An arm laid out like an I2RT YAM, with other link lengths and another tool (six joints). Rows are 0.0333 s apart.
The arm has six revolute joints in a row. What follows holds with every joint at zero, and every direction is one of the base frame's. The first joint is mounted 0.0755 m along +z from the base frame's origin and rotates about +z. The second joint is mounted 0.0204 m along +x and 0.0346 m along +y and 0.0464 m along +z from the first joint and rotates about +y. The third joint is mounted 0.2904 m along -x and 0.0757 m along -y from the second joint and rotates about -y. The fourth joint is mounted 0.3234 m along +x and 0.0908 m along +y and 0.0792 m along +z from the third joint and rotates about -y. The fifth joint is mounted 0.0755 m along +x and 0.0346 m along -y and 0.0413 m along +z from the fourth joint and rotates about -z. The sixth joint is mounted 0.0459 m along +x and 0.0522 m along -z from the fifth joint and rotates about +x. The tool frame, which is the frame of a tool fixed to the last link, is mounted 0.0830 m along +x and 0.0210 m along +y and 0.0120 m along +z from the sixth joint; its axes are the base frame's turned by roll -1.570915, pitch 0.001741 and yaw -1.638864 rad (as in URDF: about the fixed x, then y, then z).
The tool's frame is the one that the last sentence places.
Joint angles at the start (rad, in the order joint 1, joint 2, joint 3, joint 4, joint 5, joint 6):
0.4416, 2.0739, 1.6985, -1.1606, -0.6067, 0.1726
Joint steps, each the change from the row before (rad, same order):
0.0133, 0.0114, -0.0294, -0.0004, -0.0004, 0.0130
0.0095, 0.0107, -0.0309, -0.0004, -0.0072, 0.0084
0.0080, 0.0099, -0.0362, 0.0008, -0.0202, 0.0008
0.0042, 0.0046, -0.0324, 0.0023, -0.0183, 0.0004
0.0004, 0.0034, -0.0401, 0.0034, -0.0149, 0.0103
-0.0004, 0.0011, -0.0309, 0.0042, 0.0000, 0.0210
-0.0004, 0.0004, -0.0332, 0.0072, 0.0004, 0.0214
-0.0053, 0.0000, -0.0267, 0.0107, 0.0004, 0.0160
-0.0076, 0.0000, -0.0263, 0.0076, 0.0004, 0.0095
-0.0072, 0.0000, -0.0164, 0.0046, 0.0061, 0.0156
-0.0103, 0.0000, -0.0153, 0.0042, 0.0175, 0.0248
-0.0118, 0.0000, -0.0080, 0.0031, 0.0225, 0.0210
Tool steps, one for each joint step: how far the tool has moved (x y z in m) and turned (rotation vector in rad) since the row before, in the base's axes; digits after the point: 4 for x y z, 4 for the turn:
-0.0095, 0.0026, -0.0154, -0.0206, 0.0440, 0.0026
-0.0095, 0.0012, -0.0146, -0.0145, 0.0451, 0.0024
-0.0111, 0.0008, -0.0142, -0.0027, 0.0499, 0.0059
-0.0091, -0.0005, -0.0104, 0.0002, 0.0394, 0.0019
-0.0096, -0.0034, -0.0122, -0.0093, 0.0475, -0.0099
-0.0066, -0.0039, -0.0097, -0.0214, 0.0349, -0.0166
-0.0070, -0.0042, -0.0100, -0.0216, 0.0334, -0.0168
-0.0037, -0.0048, -0.0079, -0.0147, 0.0216, -0.0174
-0.0037, -0.0058, -0.0074, -0.0130, 0.0209, -0.0147
-0.0015, -0.0050, -0.0052, -0.0176, 0.0152, -0.0175
-0.0001, -0.0071, -0.0060, -0.0314, 0.0139, -0.0245
0.0021, -0.0072, -0.0044, -0.0312, 0.0044, -0.0218

